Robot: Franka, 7 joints.
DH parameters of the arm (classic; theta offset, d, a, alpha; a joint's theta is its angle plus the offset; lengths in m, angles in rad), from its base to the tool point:
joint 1: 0 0.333 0 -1.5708
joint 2: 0 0 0 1.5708
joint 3: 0 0.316 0.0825 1.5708
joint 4: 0 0 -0.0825 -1.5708
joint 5: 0 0.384 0 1.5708
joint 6: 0 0 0.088 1.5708
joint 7: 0 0.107 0 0
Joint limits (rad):
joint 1: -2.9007..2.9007
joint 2: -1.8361..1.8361
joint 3: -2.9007..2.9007
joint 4: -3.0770..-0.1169
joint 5: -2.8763..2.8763
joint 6: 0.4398..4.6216
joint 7: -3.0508..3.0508
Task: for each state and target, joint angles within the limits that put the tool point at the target. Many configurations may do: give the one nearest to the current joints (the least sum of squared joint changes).
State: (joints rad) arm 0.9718 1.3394 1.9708 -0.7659 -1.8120 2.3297 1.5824
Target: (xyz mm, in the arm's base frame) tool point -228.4 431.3 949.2
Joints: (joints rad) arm 1.0589 0.9886 2.3041 -1.2492 -1.8118 2.4517 1.5824
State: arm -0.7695 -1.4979 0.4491 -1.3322 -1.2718 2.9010 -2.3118
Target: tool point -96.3 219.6 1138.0
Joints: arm -0.7419 -0.7468 0.1753 -0.8174 -1.1811 2.6739 -2.3118
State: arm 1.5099 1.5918 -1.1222 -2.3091 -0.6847 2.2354 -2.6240
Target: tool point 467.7 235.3 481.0
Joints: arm 1.8898 1.6022 -1.7966 -2.1562 -0.7333 2.1173 -2.6240
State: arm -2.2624 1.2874 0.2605 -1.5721 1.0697 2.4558 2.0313
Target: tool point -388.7 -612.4 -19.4
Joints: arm -2.2893 1.3439 0.2331 -1.1271 1.0578 2.5280 2.0313
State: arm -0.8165 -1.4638 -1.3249 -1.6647 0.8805 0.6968 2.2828
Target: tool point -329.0 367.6 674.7
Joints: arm -1.4054 -1.5967 -0.9111 -1.3485 1.0406 0.6632 2.2828
